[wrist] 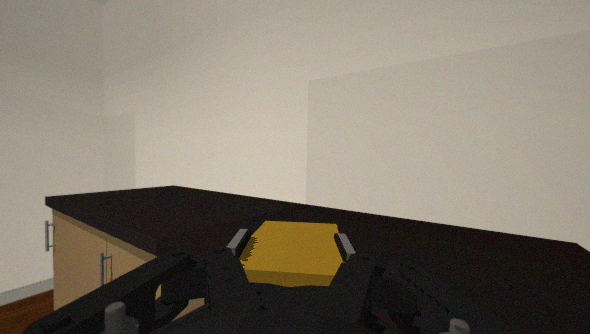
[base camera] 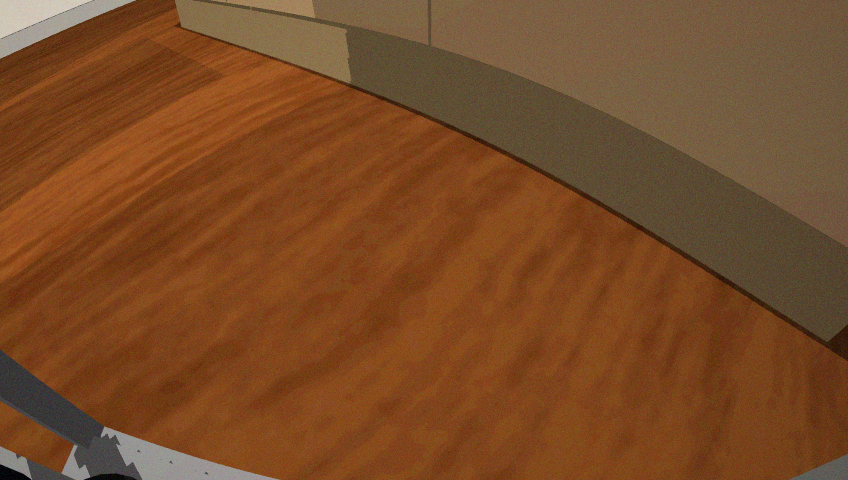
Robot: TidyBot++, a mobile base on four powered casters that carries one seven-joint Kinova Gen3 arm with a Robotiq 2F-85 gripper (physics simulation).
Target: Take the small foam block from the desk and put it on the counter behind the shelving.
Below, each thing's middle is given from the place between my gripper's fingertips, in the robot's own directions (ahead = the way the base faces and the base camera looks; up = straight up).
Labels:
I see my gripper 20 mm above the yellow foam block (wrist: 290,254) and 10 mm past it.

